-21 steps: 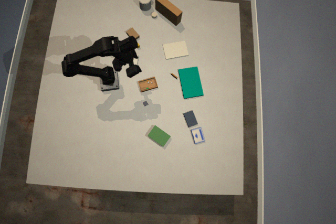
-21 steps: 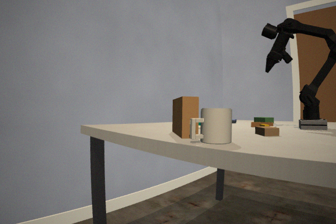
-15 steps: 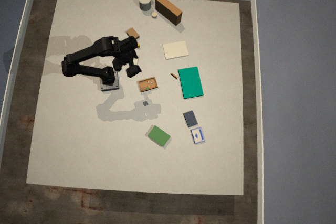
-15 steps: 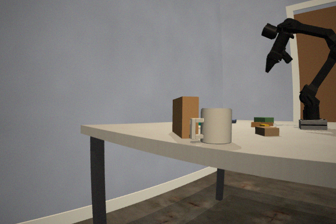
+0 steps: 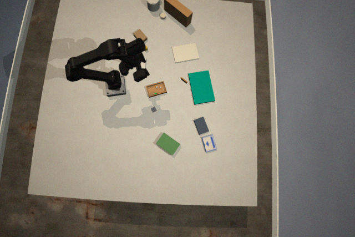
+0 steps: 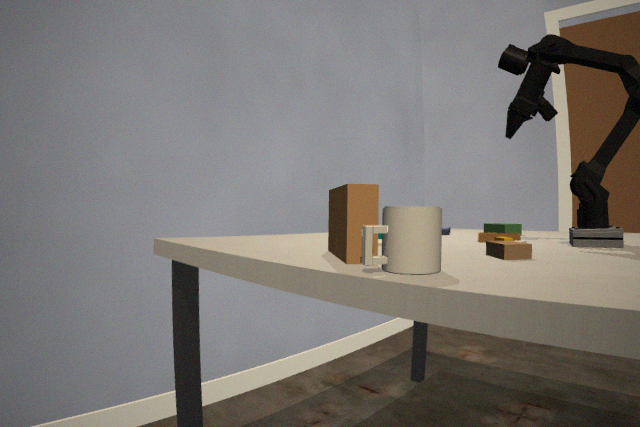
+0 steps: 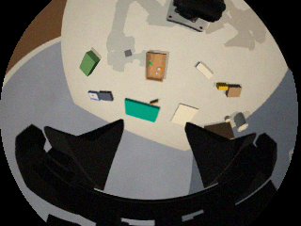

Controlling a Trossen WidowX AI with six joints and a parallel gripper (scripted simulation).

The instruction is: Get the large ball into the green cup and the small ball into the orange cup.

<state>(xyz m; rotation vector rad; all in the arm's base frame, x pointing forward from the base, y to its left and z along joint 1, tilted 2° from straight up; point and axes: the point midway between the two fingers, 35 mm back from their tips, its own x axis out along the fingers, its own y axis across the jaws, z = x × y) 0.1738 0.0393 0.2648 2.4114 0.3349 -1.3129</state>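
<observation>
My hand is 290 mm above the wooden puzzle, 60 mm short of it and 30 mm to the left of it. From my hand the other things lie so: yellow block 280 mm below, 230 mm to the left, 60 mm behind; then small tan block 300 mm to the left, 290 mm below, 90 mm behind; then grey square 300 mm below, 150 mm to the right, 60 mm ahead.
</observation>
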